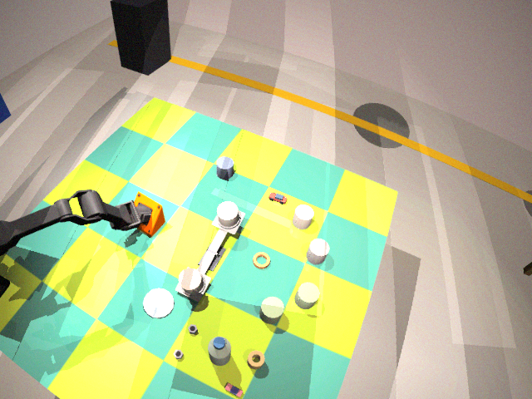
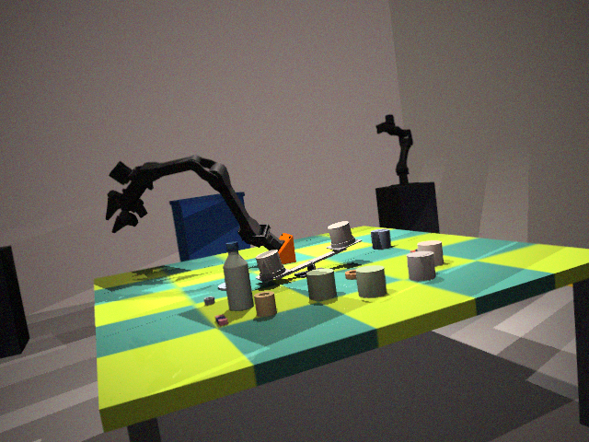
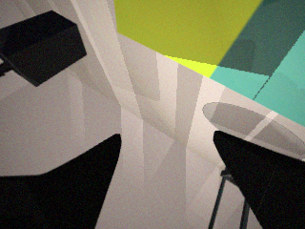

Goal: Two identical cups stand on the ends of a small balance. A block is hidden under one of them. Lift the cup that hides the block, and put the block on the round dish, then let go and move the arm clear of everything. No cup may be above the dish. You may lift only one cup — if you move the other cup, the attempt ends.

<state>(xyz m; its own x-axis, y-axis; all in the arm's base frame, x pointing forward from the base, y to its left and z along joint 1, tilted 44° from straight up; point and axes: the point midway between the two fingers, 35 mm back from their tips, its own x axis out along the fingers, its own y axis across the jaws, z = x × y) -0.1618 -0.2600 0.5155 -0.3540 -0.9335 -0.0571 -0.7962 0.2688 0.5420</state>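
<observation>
Now: gripper tip 480 mm short of the dark grey-green block, 440 mm to the right of it and 180 mm above it. The rest, counted from my gripper tip: blue-grey cylinder: 300 mm ahead, 920 mm to the left, 180 mm below; round dish: 410 mm ahead, 330 mm to the left, 220 mm below; balance beam: 470 mm ahead, 570 mm to the left, 180 mm below.
</observation>
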